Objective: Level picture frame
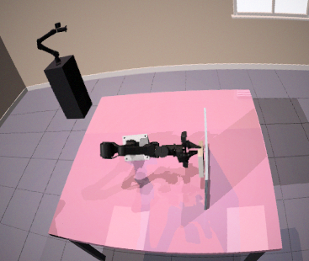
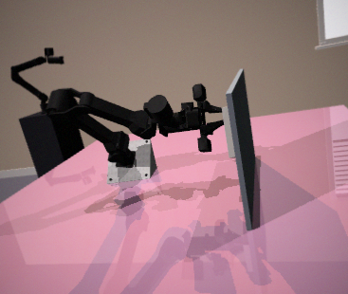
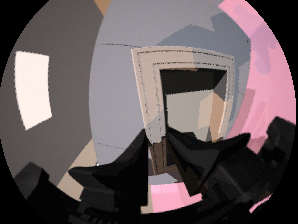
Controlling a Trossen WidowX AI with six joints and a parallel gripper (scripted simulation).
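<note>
Right now my gripper tip is 10 mm short of the picture frame, 20 mm to the left of it and 50 mm above it. Round my gripper tip: thin wall panel (20 mm ahead, 20 mm to the right, 50 mm below).
</note>
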